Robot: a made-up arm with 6 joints.
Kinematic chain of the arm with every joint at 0, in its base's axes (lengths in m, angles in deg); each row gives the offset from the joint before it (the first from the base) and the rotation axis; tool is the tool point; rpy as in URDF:
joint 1: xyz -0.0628 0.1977 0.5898 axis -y
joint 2: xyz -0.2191 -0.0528 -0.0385 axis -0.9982 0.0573 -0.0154
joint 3: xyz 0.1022 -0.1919 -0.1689 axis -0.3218 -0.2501 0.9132
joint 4: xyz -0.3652 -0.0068 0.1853 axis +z
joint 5: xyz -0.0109 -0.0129 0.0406 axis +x
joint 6: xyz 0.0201 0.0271 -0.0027 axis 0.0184 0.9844 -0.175
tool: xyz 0.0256 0.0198 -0.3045 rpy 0 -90 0
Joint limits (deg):
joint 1: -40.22..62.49
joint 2: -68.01..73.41
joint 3: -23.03..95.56
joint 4: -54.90..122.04
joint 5: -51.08..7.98
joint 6: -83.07..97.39
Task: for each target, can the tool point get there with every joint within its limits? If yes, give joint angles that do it. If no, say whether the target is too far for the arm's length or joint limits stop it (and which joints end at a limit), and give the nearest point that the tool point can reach.
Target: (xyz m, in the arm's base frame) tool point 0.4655 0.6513 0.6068
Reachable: no: joint limits stop it (at a limit: joint 1, joint 2, joint 3) | nearest point 0.3487 0.1677 0.3156 | short by 0.576 m
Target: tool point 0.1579 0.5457 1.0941
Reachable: no: joint limits stop it (at a limit: joint 2, joint 3, joint 5, joint 6) | nearest point 0.1355 0.2048 1.0430 | short by 0.345 m
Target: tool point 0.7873 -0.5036 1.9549
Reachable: no: too far | nearest point 0.2403 -0.1668 1.3104 | short by 0.910 m
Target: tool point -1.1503 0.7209 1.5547
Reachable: no: too far | nearest point -0.6300 0.2510 1.0930 | short by 0.839 m
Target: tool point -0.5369 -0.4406 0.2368
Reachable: yes | joints 43.20 29.55 41.45 -27.52 -40.11 51.39
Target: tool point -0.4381 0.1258 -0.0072
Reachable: yes | joints 27.80 -40.73 -2.14 0.54 -15.08 35.04
